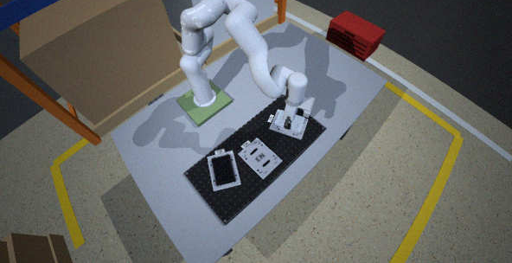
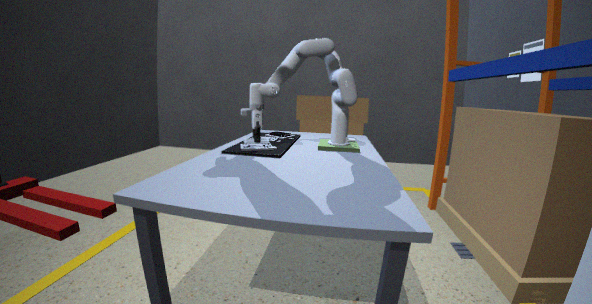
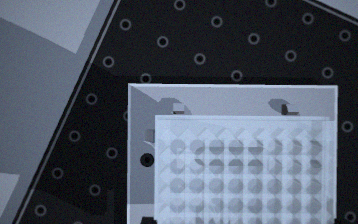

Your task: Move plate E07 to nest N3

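My gripper is now 40 mm above the nest N2. From my hand the other things lie so: black well plate: 390 mm to the right, 30 mm below, 20 mm behind; nest N3: 220 mm to the right, 40 mm below, 40 mm ahead; white well plate: 10 mm below.
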